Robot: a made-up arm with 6 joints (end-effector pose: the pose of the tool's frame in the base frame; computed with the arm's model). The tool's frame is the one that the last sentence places.
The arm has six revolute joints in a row. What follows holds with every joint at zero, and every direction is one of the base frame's.
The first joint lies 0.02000 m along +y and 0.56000 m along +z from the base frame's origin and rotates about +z.
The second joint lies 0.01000 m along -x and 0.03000 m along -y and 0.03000 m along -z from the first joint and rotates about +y.
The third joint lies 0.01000 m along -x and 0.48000 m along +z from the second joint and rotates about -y.
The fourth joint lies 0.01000 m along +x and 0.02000 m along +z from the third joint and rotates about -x.
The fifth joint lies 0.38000 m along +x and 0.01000 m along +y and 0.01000 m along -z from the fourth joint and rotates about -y.
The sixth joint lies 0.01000 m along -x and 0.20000 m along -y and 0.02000 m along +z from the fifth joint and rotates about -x.
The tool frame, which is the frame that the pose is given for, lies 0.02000 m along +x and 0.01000 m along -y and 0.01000 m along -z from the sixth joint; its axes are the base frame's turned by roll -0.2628, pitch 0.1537 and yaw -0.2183 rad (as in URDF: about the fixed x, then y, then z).
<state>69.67 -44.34 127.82 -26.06 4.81 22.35</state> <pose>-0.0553 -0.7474 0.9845 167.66 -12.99 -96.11</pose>
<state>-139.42 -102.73 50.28 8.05 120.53 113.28</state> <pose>0.4659 0.7164 0.5501 -114.77 71.42 -131.74</pose>
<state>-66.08 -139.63 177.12 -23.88 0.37 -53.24</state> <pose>-0.2086 -0.0037 -0.1597 71.02 56.60 -55.72</pose>
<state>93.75 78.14 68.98 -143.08 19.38 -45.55</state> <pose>-0.1769 0.8455 0.4832 174.79 13.99 93.01</pose>
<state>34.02 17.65 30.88 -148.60 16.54 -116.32</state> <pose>0.3729 0.4125 1.0044 -107.47 -12.00 17.43</pose>
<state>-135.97 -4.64 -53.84 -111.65 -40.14 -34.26</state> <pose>-0.0260 -0.0775 0.6025 163.21 17.30 -80.45</pose>
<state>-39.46 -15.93 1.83 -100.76 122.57 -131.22</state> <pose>0.1988 -0.1249 0.9578 -142.92 3.07 -157.86</pose>
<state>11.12 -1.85 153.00 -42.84 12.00 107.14</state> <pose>-0.3071 -0.2344 1.2635 95.89 -7.76 -147.36</pose>
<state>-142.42 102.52 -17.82 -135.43 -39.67 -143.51</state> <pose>-0.0713 -0.1547 0.1328 -29.53 72.68 -86.36</pose>
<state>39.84 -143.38 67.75 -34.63 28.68 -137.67</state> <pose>-0.3878 -0.5407 -0.0029 -22.72 61.57 -136.23</pose>
